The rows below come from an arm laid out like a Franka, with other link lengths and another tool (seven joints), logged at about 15 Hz.
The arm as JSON. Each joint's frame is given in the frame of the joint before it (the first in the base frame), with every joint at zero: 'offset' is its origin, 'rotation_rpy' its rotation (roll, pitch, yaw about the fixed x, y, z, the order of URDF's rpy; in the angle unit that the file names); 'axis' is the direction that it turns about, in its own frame. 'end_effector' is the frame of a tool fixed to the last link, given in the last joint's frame.
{
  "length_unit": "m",
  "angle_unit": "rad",
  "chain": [
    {
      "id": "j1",
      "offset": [
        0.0,
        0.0,
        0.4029
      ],
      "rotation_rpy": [
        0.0,
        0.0,
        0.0
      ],
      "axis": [
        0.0,
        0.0,
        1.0
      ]
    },
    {
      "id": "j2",
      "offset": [
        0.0,
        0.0,
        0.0
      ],
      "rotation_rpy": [
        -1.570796,
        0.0,
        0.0
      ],
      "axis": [
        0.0,
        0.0,
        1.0
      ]
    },
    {
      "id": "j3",
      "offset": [
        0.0,
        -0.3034,
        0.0
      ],
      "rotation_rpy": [
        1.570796,
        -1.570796,
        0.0
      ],
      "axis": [
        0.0,
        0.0,
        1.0
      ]
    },
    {
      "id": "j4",
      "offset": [
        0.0,
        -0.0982,
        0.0
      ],
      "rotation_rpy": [
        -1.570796,
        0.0,
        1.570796
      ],
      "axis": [
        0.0,
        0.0,
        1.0
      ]
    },
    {
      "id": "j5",
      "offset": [
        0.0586,
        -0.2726,
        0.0
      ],
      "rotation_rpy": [
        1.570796,
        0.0,
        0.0
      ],
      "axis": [
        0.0,
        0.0,
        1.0
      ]
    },
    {
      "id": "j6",
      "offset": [
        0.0,
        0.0,
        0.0
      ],
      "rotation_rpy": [
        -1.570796,
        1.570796,
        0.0
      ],
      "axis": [
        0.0,
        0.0,
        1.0
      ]
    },
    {
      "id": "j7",
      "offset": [
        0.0,
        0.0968,
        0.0
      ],
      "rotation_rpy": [
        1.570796,
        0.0,
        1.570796
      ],
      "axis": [
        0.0,
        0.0,
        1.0
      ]
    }
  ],
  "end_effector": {
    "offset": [
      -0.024,
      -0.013,
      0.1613
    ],
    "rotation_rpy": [
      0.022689,
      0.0,
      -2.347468
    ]
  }
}
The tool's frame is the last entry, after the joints.
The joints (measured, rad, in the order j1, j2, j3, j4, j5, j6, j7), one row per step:
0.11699 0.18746 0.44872 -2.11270 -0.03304 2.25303 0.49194
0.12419 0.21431 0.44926 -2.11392 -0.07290 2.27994 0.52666
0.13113 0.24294 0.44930 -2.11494 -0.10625 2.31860 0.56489
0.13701 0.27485 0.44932 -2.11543 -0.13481 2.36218 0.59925
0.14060 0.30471 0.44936 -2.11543 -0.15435 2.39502 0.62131
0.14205 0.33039 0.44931 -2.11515 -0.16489 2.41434 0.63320
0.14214 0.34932 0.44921 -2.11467 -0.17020 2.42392 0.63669
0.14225 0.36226 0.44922 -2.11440 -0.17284 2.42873 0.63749
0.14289 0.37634 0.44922 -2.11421 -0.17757 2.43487 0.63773
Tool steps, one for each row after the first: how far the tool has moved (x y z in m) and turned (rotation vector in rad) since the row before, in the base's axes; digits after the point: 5 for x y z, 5 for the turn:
0.00224 0.00337 -0.01029 -0.01438 -0.01153 -0.00180
0.00340 0.00499 -0.00995 -0.00215 -0.01638 -0.00977
0.00362 0.00558 -0.01069 0.00548 -0.01474 -0.00957
0.00226 0.00405 -0.01043 0.00582 -0.00429 -0.00521
0.00088 0.00212 -0.00959 0.00329 0.00590 -0.00334
0.00018 0.00070 -0.00738 0.00098 0.00872 0.00007
-0.00026 0.00034 -0.00519 0.00010 0.00775 0.00108
-0.00041 0.00055 -0.00564 -0.00020 0.00700 0.00369

